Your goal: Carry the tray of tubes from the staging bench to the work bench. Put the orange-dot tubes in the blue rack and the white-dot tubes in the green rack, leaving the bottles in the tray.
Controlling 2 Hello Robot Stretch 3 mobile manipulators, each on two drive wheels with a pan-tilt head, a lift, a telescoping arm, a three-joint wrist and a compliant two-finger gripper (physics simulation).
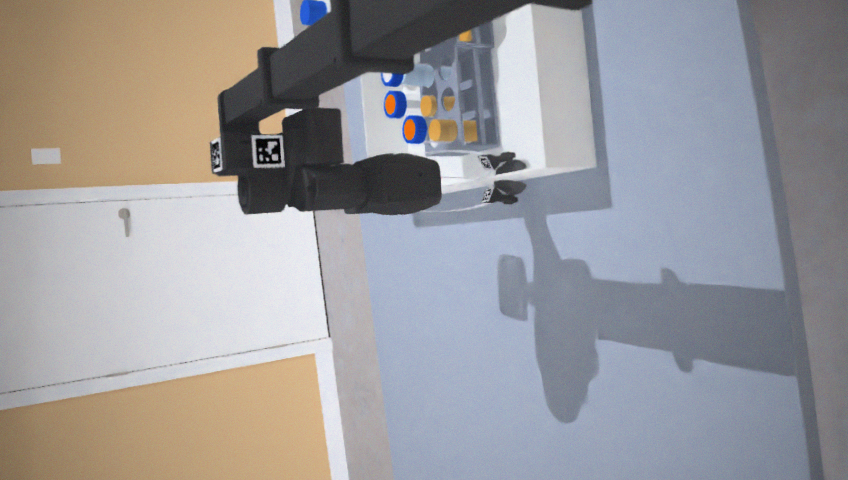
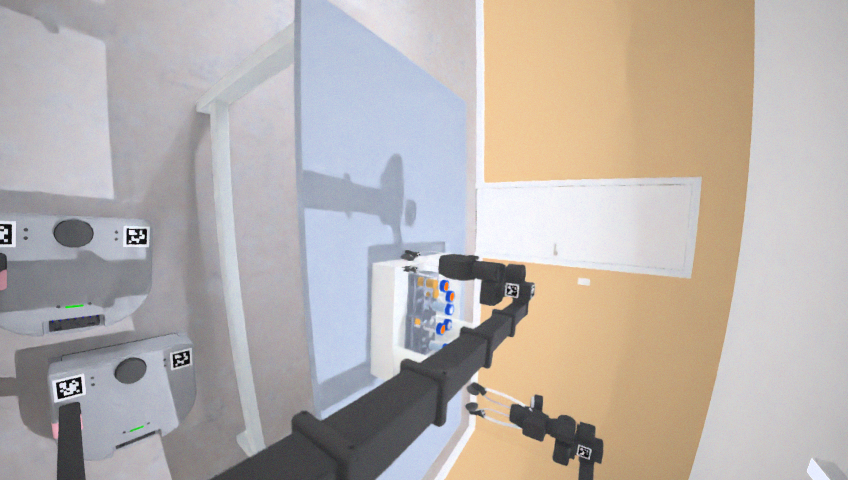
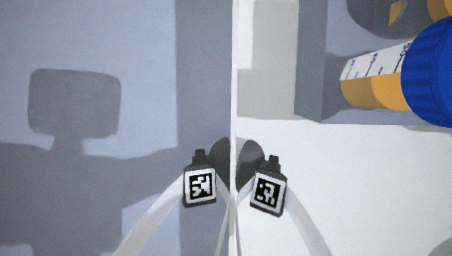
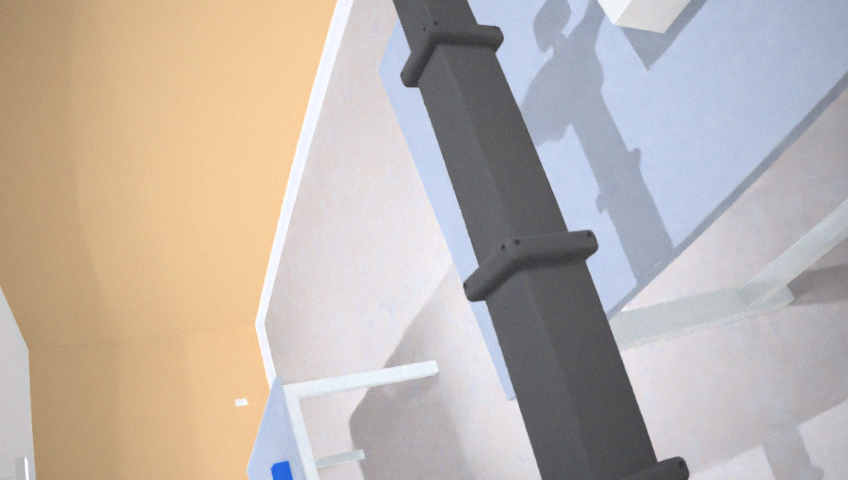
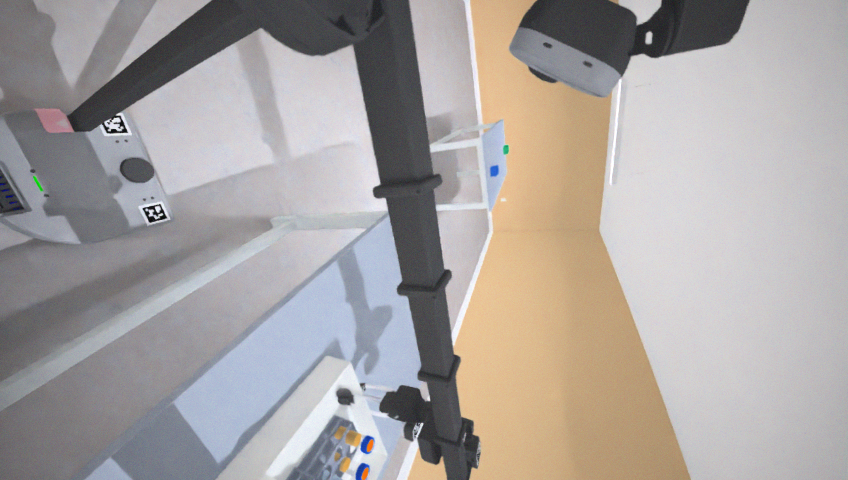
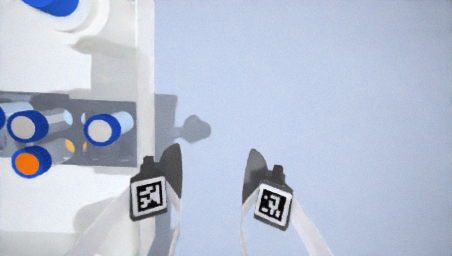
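The white tray point(image 1: 562, 89) point(image 2: 383, 321) point(image 5: 309, 398) is on the blue staging bench point(image 1: 476, 380) point(image 2: 380, 89). It holds a grey tube rack with blue-capped tubes, among them an orange-dot tube point(image 1: 414, 129) point(image 5: 367, 444) point(image 6: 31, 162) and a white-dot tube point(image 6: 102, 130), and a blue-capped bottle point(image 6: 60, 7). The r1 gripper point(image 1: 510, 177) point(image 2: 410, 262) point(image 3: 232, 162) point(image 5: 354, 391) is shut on the tray's end wall by the orange-dot tubes. The r2 gripper point(image 2: 474, 398) point(image 6: 212, 172) is open at the opposite end, its fingers outside the wall. The blue rack point(image 5: 494, 170) and green rack point(image 5: 505, 149) are far off.
The racks stand on the small work bench point(image 5: 492, 139) near the far wall. The r1 arm point(image 2: 380, 425) crosses above the tray. Two robot bases point(image 2: 101, 273) point(image 2: 142, 398) stand on the floor beside the staging bench. A white door point(image 2: 583, 226) is in the tan wall.
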